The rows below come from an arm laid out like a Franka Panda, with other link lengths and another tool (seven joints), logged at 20 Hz.
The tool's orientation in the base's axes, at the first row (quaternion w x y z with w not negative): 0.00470 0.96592 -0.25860 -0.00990
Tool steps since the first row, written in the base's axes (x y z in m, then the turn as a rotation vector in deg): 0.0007 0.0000 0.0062 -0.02 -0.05 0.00; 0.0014 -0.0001 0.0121 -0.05 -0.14 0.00; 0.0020 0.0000 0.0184 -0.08 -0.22 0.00; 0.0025 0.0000 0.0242 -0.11 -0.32 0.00; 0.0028 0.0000 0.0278 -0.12 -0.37 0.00; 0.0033 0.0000 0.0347 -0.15 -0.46 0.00; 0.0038 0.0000 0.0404 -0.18 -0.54 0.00; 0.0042 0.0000 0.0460 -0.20 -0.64 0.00
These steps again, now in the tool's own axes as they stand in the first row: 0.0005 -0.0003 -0.0062 0.01 0.05 0.00; 0.0011 -0.0004 -0.0121 0.03 0.15 0.00; 0.0014 -0.0007 -0.0184 0.04 0.23 0.00; 0.0018 -0.0009 -0.0242 0.06 0.33 0.00; 0.0020 -0.0010 -0.0279 0.08 0.38 0.00; 0.0023 -0.0012 -0.0348 0.10 0.47 0.01; 0.0026 -0.0013 -0.0405 0.11 0.56 0.01; 0.0029 -0.0014 -0.0461 0.15 0.65 0.01
